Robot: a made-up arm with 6 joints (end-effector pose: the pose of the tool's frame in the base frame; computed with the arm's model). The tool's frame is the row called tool. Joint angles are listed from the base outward.
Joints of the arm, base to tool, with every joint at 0 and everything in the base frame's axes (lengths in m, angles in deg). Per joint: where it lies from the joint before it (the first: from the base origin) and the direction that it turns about. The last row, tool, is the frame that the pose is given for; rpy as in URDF.
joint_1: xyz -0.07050 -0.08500 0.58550 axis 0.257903 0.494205 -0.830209
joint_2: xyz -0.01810 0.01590 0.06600 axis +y
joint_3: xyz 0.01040 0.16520 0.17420 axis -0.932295 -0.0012 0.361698
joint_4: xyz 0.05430 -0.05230 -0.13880 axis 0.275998 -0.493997 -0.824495
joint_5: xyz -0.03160 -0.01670 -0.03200 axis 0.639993 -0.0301 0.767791
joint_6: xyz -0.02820 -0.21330 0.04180 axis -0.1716 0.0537 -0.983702
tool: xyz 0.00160 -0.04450 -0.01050 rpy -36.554 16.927 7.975
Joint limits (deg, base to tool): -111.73..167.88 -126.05..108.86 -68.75..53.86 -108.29..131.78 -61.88..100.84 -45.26..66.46
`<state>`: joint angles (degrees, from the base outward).
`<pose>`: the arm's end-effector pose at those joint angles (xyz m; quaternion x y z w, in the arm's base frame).
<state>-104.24 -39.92 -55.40 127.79 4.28 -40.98</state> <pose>-0.4297 -0.0350 0.2531 0.5324 -0.2403 0.1852 0.7902</pose>
Working (the frame after each row of the table, in the pose's form):
after joint_1: -0.0705 -0.0850 0.5855 -0.2036 -0.3901 0.6553 0.6140
after joint_2: -0.1270 -0.1188 0.6100 0.0324 -0.5762 0.6854 0.4440
after joint_3: -0.3214 -0.2458 0.5482 0.3176 -0.2075 0.7820 0.4946
after joint_4: -0.3313 -0.1001 0.4880 0.7628 0.1182 -0.1116 0.6259
after joint_5: -0.3659 -0.0668 0.4887 0.7805 0.0929 -0.0972 0.6105
after joint_6: -0.4509 -0.0575 0.2869 0.7979 -0.1991 0.0989 0.5602

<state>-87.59 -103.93 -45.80 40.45 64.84 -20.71</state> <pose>-0.3331 0.0819 0.6939 -0.5114 0.6739 -0.4307 0.3145</pose>
Working (the frame after each row of the table, in the pose's form):
after joint_1: -0.0705 -0.0850 0.5855 -0.1785 -0.3420 0.5746 0.7218
after joint_2: -0.1298 -0.1068 0.6163 0.3426 -0.7793 0.4946 0.1754
after joint_3: -0.2425 -0.2201 0.4369 0.4886 -0.4901 0.7138 0.1072
after joint_4: -0.3188 -0.1002 0.5058 0.7303 -0.2708 0.6025 0.1737
after joint_5: -0.3379 -0.0625 0.4830 -0.5744 0.3253 -0.6613 0.3563
after joint_6: -0.3148 0.0744 0.6526 -0.5029 0.3977 -0.5920 0.4883

